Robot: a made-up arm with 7 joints. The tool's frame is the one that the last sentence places.
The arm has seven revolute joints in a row. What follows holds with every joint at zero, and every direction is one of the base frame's. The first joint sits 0.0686 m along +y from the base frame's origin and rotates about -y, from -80 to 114.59 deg. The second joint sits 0.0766 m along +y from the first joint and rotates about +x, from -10 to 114.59 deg. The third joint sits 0.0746 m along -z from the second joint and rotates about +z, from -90 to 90 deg. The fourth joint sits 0.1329 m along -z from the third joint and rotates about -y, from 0 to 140 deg. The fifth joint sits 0.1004 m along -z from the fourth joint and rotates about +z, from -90 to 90 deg. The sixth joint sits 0.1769 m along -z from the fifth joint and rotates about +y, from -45 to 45 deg. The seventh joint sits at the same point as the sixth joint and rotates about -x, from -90 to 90 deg. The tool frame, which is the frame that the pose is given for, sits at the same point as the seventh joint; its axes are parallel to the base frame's.
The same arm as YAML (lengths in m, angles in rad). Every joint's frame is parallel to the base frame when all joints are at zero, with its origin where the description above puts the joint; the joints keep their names.
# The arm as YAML. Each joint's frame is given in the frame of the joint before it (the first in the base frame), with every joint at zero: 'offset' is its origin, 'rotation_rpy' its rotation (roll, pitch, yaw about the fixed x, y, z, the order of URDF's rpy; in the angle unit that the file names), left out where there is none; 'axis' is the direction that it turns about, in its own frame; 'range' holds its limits. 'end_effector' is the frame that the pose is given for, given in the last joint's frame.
length_unit: m
angle_unit: rad
chain:
  - id: joint 1
    offset: [0.0, 0.0686, 0.0]
    axis: [0.0, -1.0, 0.0]
    range: [-1.3963, 2.0]
  - id: joint 2
    offset: [0.0, 0.0766, 0.0]
    axis: [1.0, 0.0, 0.0]
    range: [-0.1745, 2.0]
  - id: joint 3
    offset: [0.0, 0.0, -0.0746]
    axis: [0.0, 0.0, 1.0]
    range: [-1.5708, 1.5708]
  - id: joint 4
    offset: [0.0, 0.0, -0.1329]
    axis: [0.0, -1.0, 0.0]
    range: [0.0, 2.4435]
  - id: joint 5
    offset: [0.0, 0.0, -0.1004]
    axis: [0.0, 0.0, 1.0]
    range: [-1.5708, 1.5708]
  - id: joint 6
    offset: [0.0, 0.0, -0.1769]
    axis: [0.0, 1.0, 0.0]
    range: [-0.7854, 0.7854]
  - id: joint 7
    offset: [0.0, 0.0, 0.0]
    axis: [-1.0, 0.0, 0.0]
    range: [-1.5708, 1.5708]
end_effector:
  offset: [0.0, 0.0, 0.0]

